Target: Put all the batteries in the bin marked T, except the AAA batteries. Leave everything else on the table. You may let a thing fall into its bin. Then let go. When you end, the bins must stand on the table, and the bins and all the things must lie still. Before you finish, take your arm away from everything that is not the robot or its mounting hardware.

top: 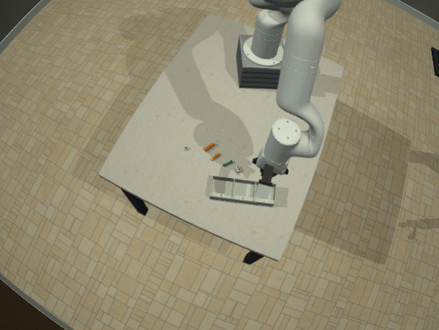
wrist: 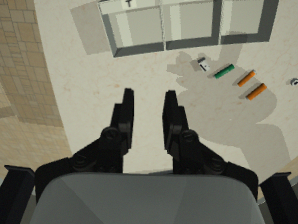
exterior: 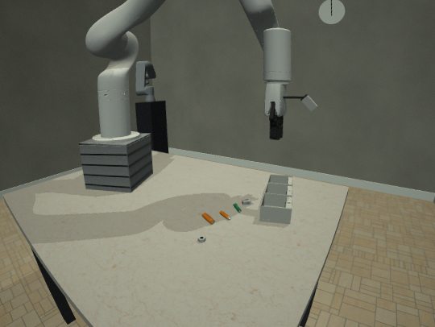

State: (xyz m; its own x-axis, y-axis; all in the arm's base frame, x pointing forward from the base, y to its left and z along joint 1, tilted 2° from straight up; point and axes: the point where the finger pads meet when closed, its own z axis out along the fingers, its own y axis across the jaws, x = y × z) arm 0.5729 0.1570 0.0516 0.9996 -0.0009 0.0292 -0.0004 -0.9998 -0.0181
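The thick orange battery lies 11 cm behind my hand, 25 cm to the right of it and 20 cm below it. The rest, counted from my hand: green battery: 7 cm behind, 15 cm to the right, 20 cm below; then thin orange battery: 8 cm behind, 21 cm to the right, 20 cm below; then grey bin: 3 cm ahead, 6 cm to the right, 19 cm below.
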